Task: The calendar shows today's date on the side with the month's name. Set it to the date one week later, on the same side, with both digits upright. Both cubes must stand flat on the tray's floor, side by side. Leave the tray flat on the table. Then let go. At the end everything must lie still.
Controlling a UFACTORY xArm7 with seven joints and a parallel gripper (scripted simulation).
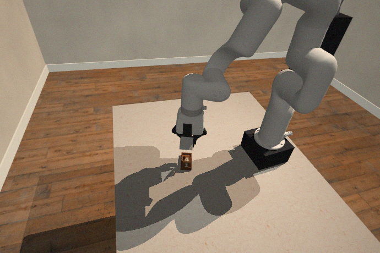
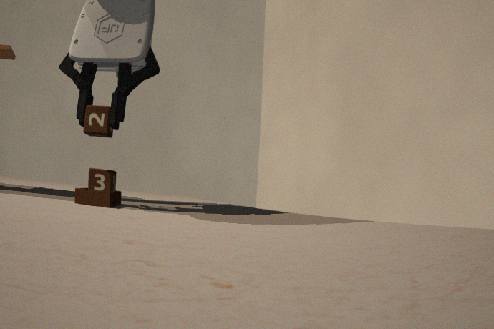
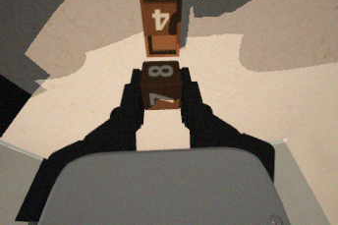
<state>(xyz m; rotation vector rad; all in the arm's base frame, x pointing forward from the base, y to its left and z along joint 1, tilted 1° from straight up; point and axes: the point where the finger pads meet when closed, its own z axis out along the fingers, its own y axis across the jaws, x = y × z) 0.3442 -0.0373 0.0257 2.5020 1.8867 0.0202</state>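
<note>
My hand is 10 mm short of the brown calendar tray, 20 mm to the right of it and 100 mm above it.
</note>
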